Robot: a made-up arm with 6 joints.
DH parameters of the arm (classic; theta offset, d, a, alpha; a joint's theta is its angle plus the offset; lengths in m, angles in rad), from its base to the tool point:
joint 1: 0 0.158 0 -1.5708
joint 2: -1.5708 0 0.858 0
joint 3: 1.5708 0.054 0 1.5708
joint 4: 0 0.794 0 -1.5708
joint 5: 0 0 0 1.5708
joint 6: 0 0.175 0 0
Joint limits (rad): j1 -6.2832..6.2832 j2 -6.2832..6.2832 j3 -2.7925..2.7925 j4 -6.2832..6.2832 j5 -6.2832..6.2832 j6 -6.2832..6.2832
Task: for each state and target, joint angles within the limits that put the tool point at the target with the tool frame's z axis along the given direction. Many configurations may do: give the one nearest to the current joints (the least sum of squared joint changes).
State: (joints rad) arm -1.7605 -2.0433 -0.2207 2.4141 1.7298 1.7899
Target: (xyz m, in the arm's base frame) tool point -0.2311 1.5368 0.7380 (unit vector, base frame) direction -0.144 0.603 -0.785
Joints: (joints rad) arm -1.3906 -1.3186 0.4342 3.1752 1.5894 1.7899
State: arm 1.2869 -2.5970 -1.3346 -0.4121 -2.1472 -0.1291
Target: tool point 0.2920 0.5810 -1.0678 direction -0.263 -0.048 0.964
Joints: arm 0.9706 -3.2549 -0.7063 -0.3184 -2.4901 -0.1291
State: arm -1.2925 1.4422 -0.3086 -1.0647 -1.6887 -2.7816
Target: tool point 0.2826 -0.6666 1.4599 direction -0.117 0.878 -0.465
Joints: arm -1.2786 0.6987 -0.2827 -0.2262 -2.4629 -2.7816
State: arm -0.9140 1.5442 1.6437 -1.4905 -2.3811 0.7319
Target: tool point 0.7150 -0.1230 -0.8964 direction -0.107 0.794 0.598
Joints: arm -0.4123 2.0103 1.1303 -2.1164 -2.2125 0.7319
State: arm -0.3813 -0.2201 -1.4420 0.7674 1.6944 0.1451
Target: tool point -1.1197 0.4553 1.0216 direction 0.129 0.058 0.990
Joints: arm -0.3275 -0.5282 -1.1066 0.0979 1.7381 0.1451
